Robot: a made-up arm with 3 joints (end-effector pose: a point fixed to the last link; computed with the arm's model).
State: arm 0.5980 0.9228 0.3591
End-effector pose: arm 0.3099 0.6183 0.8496 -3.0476 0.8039 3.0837
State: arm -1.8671 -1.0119 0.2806
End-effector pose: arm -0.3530 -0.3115 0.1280 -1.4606 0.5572 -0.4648
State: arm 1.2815 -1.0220 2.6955
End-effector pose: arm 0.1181 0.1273 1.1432 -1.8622 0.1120 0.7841
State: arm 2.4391 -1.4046 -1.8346
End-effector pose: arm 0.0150 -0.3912 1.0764 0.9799 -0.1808 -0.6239
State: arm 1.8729 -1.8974 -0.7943
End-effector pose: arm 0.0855 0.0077 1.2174 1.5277 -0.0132 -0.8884
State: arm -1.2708 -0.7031 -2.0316
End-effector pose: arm -0.2660 0.0814 0.0860 2.3968 1.0186 -1.2946
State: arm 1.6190 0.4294 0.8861
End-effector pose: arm 0.3759 -0.0831 1.2594 2.7629 0.3315 1.7246
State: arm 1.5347 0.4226 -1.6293
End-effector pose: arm 0.3656 -0.0318 1.1998 0.2906 -0.1206 1.7616
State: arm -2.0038 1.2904 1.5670
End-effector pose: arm -0.0955 -0.6071 -0.0526 1.1714 -1.1960 2.7674
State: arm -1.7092 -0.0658 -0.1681
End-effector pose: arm -0.2547 -0.1692 -0.0370 -2.1919 0.1104 -1.2167
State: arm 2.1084 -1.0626 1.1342
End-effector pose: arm 0.0628 -0.3336 1.1653 -2.7344 0.0065 0.1888
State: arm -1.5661 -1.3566 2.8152
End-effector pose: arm -0.3494 -0.1506 0.1286 1.2054 0.8285 -0.6849
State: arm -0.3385 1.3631 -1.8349
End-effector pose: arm 0.0632 0.5527 0.1085 1.9316 -0.1117 -2.8302
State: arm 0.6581 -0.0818 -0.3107
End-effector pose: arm 0.1858 0.4599 0.9660 1.2582 0.8432 1.2733
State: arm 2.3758 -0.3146 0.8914
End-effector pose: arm 0.1231 -0.5713 1.0486 -3.0674 -0.3375 0.6754
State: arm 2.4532 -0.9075 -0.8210
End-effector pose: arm 0.0227 -0.4799 1.0403 1.9771 -0.2480 -0.2846
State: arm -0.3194 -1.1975 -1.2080
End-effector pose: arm -0.2078 0.4299 0.3717 -0.7330 0.5755 0.6929
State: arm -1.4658 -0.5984 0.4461
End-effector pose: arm -0.3132 -0.0183 0.0221 -1.2355 0.4944 -0.8369
